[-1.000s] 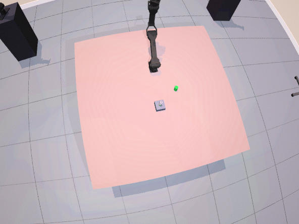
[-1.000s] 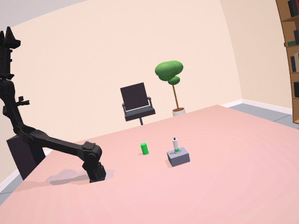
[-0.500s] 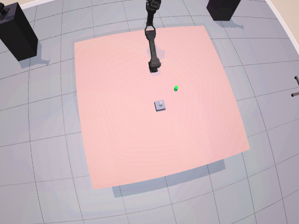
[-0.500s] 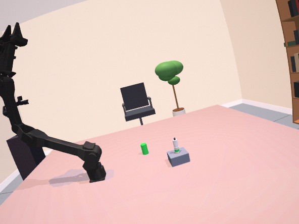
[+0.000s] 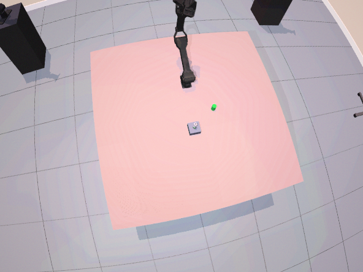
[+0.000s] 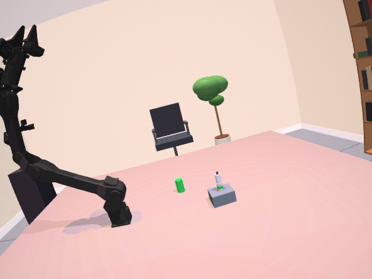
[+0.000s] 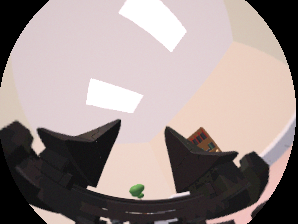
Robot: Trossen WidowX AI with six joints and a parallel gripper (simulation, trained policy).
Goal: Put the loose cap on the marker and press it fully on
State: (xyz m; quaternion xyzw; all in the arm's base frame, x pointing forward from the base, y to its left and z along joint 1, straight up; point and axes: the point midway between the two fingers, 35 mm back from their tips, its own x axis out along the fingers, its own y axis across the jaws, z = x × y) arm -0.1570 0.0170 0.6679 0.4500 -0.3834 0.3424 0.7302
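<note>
My gripper tip is now 67 cm above the green cap, 36 cm short of it and 11 cm to the right of it. Also, from my gripper tip: grey holder block 68 cm below, 47 cm ahead, 5 cm to the right.
</note>
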